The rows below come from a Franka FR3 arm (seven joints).
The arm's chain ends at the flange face. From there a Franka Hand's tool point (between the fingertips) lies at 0.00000 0.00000 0.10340 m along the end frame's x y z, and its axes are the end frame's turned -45 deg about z.
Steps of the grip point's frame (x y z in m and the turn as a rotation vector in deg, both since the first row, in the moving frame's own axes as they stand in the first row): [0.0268, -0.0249, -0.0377, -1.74, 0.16, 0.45]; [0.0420, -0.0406, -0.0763, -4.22, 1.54, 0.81]
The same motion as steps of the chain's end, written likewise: [-0.0011, -0.0386, -0.0377, -1.12, 1.34, 0.45]; [-0.0063, -0.0619, -0.0760, -1.90, 4.07, 0.81]
